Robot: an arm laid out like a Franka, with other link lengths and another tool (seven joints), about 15 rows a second.
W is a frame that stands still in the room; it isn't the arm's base.
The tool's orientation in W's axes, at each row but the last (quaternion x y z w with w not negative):
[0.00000, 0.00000, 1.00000, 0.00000]
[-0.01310, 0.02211, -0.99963, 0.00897]
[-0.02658, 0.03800, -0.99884, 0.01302]
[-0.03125, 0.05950, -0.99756, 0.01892]
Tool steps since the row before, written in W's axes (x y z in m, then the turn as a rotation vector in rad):
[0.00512, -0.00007, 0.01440, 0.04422, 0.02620, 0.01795]
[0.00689, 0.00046, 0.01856, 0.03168, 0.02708, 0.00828]
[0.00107, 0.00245, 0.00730, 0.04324, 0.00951, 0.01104]
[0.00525, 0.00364, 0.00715, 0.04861, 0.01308, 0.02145]
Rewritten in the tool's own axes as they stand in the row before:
[-0.00512, 0.00007, 0.01440, -0.04422, -0.02620, 0.01795]
[-0.00642, -0.00116, 0.01870, -0.03195, -0.02687, 0.00792]
[-0.00076, -0.00298, 0.00714, -0.04286, -0.00929, 0.01262]
[-0.00496, -0.00429, 0.00700, -0.04773, -0.01390, 0.02286]

